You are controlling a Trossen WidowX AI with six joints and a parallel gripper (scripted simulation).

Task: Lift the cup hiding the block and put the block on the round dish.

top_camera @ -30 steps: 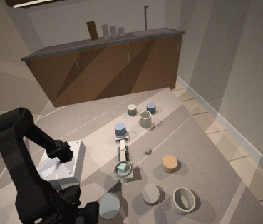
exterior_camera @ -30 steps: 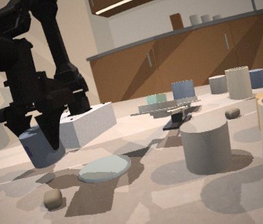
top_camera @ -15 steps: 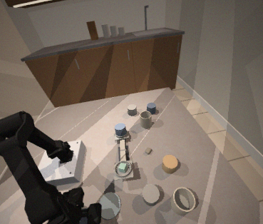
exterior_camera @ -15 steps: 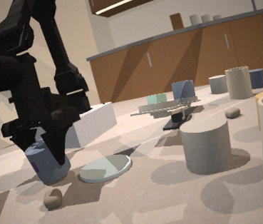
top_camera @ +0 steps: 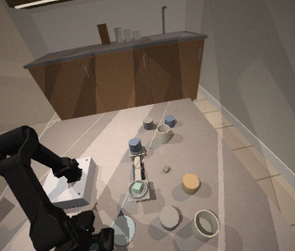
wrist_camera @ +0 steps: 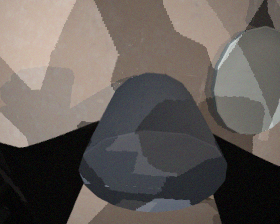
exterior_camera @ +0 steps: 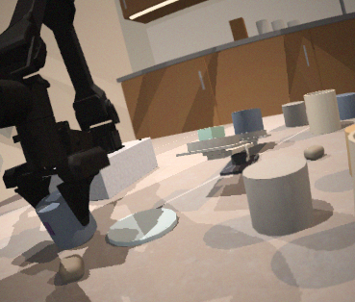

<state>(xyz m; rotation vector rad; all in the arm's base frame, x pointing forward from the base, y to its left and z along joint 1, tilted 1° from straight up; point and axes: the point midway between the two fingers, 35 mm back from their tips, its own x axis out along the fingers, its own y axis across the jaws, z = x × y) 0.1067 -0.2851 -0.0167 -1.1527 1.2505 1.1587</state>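
My gripper tip is now 100 mm short of the round dish, 30 mm to the right of it and 20 mm above it. Round my gripper tip: orange cylinder 430 mm ahead, 120 mm to the left, 10 mm above; small balance 270 mm to the left, 210 mm ahead; balance beam 270 mm to the left, 200 mm ahead, 10 mm above.
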